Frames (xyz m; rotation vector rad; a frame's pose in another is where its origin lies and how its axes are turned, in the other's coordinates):
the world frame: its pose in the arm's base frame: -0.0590 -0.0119 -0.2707 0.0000 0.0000 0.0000
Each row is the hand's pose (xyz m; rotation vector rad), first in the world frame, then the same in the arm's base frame.
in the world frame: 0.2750 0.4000 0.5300 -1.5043 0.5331 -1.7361
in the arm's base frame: 0.2160 0.3881 0.2593 -1.5043 0.5331 -1.7361
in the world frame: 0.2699 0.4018 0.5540 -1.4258 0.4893 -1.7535
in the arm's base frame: 0.2109 0.3899 0.2833 -1.4258 0.4893 -1.7535
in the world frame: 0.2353 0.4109 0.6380 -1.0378 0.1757 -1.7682
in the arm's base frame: 0.1763 0.3990 0.3673 -1.0378 0.1757 -1.7682
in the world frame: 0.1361 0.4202 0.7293 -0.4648 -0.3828 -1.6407
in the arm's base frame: 0.0771 0.4083 0.4586 -0.4648 -0.3828 -1.6407
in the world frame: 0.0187 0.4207 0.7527 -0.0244 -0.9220 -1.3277
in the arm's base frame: -0.0403 0.4088 0.4820 -0.0244 -0.9220 -1.3277
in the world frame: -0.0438 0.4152 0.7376 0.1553 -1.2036 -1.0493
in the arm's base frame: -0.1028 0.4033 0.4669 0.1553 -1.2036 -1.0493
